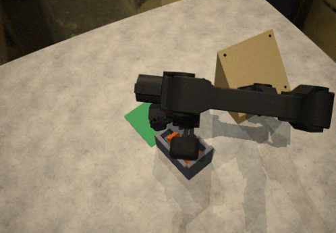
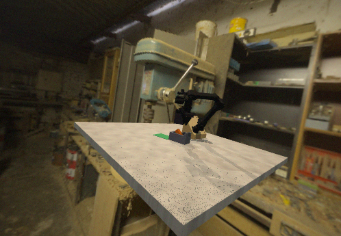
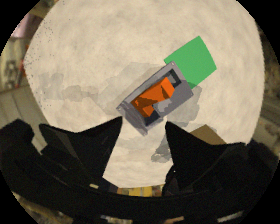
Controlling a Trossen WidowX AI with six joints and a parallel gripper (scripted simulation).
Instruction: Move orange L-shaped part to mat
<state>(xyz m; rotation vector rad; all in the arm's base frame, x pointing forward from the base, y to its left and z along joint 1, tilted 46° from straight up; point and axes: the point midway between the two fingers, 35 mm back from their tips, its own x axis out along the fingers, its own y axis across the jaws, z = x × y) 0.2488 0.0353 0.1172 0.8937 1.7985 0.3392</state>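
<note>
The orange L-shaped part is 10 mm behind my gripper tip, 10 mm to the right of it and 100 mm below it. The rest, counted from my gripper tip: green mat 60 mm ahead, 180 mm to the right, 160 mm below.
</note>
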